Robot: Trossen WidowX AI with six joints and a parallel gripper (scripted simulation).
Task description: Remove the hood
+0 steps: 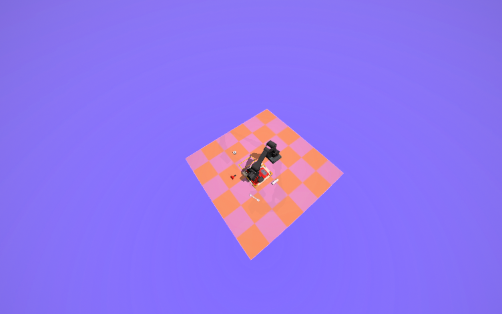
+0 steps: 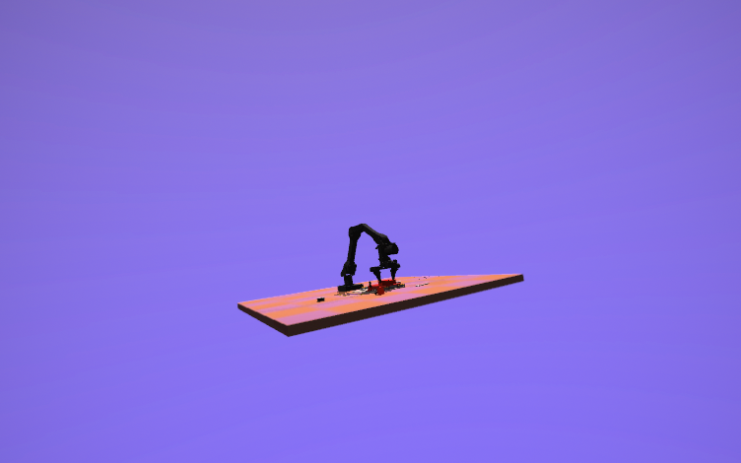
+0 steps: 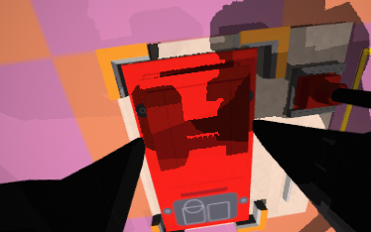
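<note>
The red hood lies right at my gripper tip. Also, from my gripper tip: base plate: 40 mm behind, 30 mm to the right, 30 mm below; wheel: 420 mm to the right, 30 mm below, 30 mm ahead.
</note>
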